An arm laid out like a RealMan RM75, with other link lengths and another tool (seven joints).
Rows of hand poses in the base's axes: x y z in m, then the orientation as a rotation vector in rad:
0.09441 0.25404 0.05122 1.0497 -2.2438 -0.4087
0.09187 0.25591 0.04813 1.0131 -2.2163 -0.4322
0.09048 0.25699 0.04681 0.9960 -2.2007 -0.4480
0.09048 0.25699 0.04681 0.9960 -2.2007 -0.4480
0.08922 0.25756 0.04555 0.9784 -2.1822 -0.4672
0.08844 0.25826 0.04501 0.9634 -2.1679 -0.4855
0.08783 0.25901 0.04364 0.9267 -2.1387 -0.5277
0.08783 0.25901 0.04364 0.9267 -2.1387 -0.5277
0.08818 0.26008 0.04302 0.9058 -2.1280 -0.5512
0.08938 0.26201 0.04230 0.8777 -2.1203 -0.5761
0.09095 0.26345 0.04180 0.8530 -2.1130 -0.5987
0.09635 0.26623 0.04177 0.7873 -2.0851 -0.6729
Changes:
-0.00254 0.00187 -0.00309 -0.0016 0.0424 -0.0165
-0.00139 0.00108 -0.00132 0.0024 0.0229 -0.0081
0.00000 0.00000 0.00000 0.0000 0.0000 0.0000
-0.00126 0.00057 -0.00126 0.0043 0.0261 -0.0082
-0.00078 0.00070 -0.00054 0.0054 0.0212 -0.0083
-0.00061 0.00075 -0.00137 0.0126 0.0462 -0.0224
0.00000 0.00000 0.00000 0.0000 0.0000 0.0000
0.00035 0.00107 -0.00062 0.0076 0.0209 -0.0154
0.00120 0.00193 -0.00072 0.0062 0.0212 -0.0215
0.00157 0.00144 -0.00050 0.0061 0.0189 -0.0191
0.00540 0.00278 -0.00003 0.0268 0.0576 -0.0531

